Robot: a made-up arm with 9 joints. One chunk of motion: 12 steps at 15 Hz.
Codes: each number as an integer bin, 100 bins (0 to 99) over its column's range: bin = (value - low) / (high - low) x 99, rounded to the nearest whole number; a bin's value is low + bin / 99 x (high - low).
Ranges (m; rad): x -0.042..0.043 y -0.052..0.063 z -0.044..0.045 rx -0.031..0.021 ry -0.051..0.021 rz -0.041..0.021
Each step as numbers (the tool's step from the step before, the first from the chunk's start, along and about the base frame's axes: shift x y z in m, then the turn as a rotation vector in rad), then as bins.
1 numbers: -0.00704 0.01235 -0.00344 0.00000 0.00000 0.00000
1 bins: 41 55 45 59 70 65
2 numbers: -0.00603 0.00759 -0.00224 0.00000 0.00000 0.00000
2 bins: 42 51 46 59 70 65
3 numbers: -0.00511 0.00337 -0.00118 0.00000 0.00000 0.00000
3 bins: 43 48 48 59 70 65
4 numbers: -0.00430 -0.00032 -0.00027 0.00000 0.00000 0.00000
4 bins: 44 44 49 59 70 65
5 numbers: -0.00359 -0.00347 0.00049 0.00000 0.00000 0.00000
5 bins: 45 42 49 59 70 65
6 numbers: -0.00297 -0.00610 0.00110 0.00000 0.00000 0.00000
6 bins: 45 40 50 59 70 65
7 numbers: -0.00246 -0.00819 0.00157 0.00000 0.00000 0.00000
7 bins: 46 38 51 59 70 65
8 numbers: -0.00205 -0.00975 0.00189 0.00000 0.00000 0.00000
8 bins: 47 36 51 59 70 65
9 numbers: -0.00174 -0.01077 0.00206 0.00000 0.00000 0.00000
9 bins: 47 35 51 59 70 65
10 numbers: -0.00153 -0.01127 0.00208 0.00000 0.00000 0.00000
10 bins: 47 35 51 59 70 65
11 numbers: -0.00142 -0.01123 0.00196 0.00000 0.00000 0.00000
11 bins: 47 35 51 59 70 65
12 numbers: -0.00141 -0.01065 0.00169 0.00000 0.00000 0.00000
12 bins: 47 36 51 59 70 65
